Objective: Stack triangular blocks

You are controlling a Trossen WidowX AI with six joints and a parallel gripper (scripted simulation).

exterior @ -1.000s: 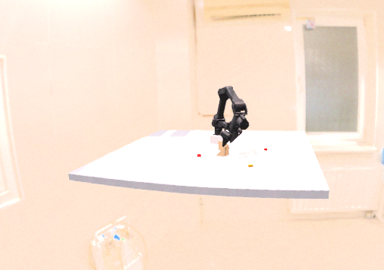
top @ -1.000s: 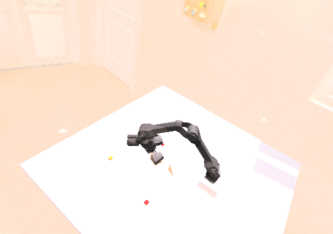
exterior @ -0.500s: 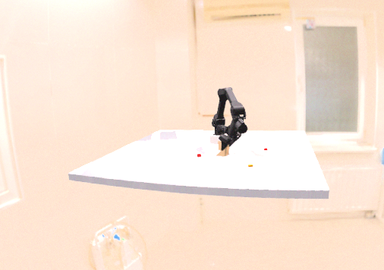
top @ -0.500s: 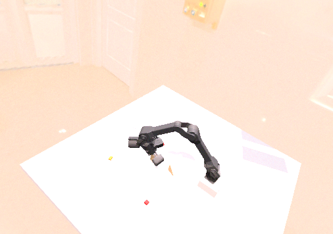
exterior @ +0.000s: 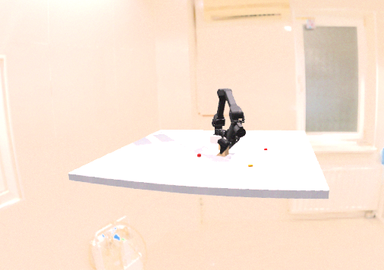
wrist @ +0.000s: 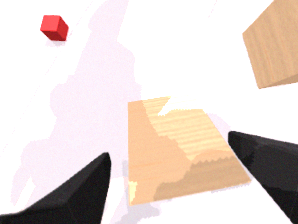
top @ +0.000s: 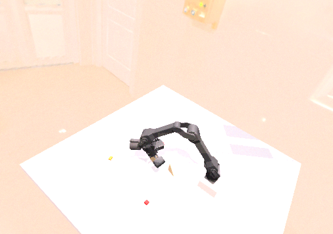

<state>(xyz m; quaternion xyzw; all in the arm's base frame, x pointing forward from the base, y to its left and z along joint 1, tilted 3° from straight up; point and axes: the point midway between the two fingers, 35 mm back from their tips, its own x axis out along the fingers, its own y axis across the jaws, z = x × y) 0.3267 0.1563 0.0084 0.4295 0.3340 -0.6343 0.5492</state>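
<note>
The small red cube lies 14 cm to the right of my gripper tip, 6 cm ahead of it and 1 cm below it. From my gripper tip the other things lie so: small yellow cube 20 cm to the left, 18 cm ahead, 1 cm below.
</note>
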